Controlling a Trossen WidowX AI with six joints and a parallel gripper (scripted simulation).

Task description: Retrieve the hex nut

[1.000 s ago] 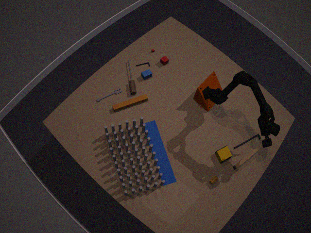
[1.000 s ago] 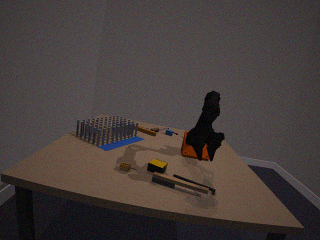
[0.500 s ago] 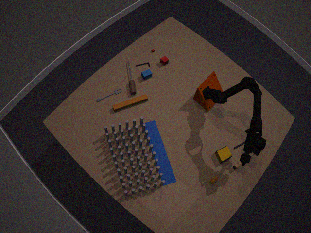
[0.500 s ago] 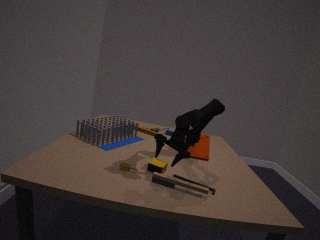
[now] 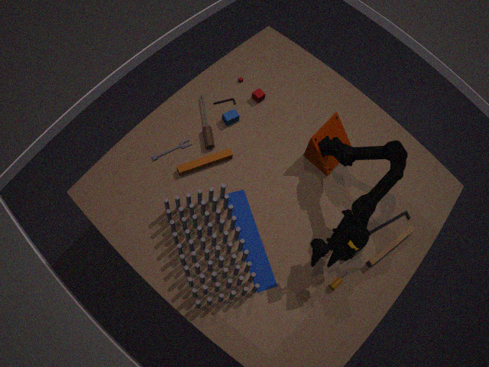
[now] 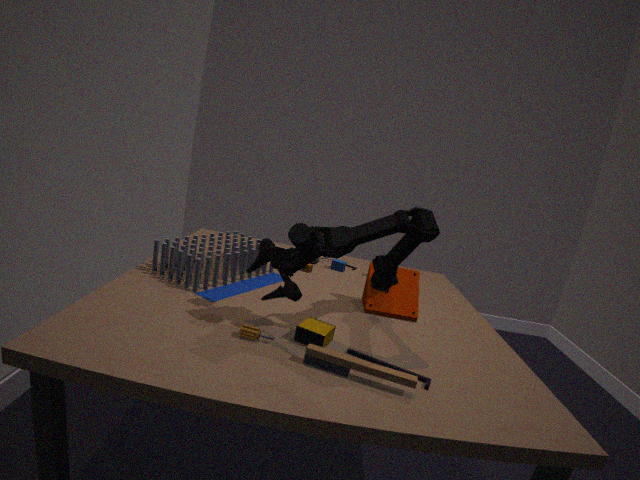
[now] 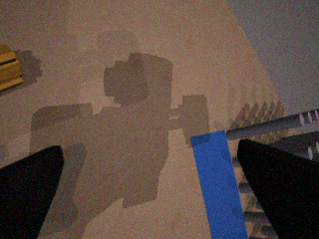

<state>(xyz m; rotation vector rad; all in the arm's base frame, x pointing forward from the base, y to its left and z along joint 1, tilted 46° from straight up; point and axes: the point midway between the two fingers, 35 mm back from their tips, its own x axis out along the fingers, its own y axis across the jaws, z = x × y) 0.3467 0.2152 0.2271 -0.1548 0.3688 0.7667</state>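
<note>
The metal pick tool is 130 mm behind my gripper tip, 760 mm to the right of it and 90 mm below it. Also, from my gripper tip: yellow screwdriver: 40 mm behind, 100 mm to the left, 90 mm below; yellow block: 190 mm behind, 30 mm to the left, 80 mm below; blue taped strip: 80 mm ahead, 260 mm to the right, 110 mm below.
</note>
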